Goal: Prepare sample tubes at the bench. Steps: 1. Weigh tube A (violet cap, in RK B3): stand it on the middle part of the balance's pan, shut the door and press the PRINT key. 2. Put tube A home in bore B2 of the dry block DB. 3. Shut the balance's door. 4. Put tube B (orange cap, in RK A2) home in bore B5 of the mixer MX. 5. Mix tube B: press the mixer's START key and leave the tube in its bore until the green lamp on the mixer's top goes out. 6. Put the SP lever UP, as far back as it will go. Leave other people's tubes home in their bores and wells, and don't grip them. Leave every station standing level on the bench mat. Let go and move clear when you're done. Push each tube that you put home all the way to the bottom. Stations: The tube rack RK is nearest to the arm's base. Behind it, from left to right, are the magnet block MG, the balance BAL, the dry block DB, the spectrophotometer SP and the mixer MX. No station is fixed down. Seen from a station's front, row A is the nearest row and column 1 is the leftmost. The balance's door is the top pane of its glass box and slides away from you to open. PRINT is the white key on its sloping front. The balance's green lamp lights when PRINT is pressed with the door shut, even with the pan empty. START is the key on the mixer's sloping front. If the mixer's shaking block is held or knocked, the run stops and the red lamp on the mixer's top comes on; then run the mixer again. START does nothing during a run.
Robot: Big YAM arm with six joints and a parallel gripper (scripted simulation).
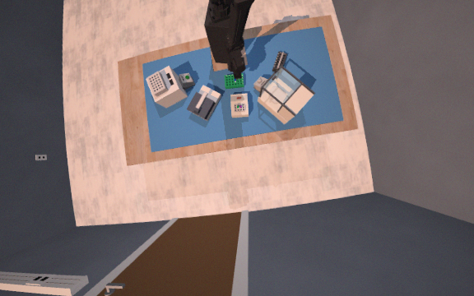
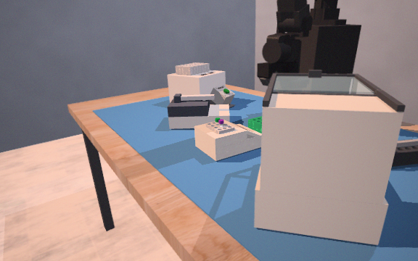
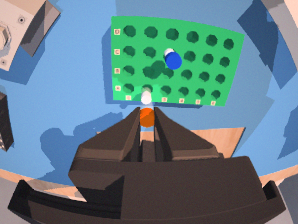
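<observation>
The blue-capped tube lies 4 cm below my hand, 4 cm ahead of it and 3 cm to the right of it. From my hand the other things lie so: dry block 20 cm ahead, 6 cm to the right, 4 cm below; then rack 6 cm below, 4 cm to the right, 2 cm ahead; then orange-capped tube 2 cm below.
</observation>
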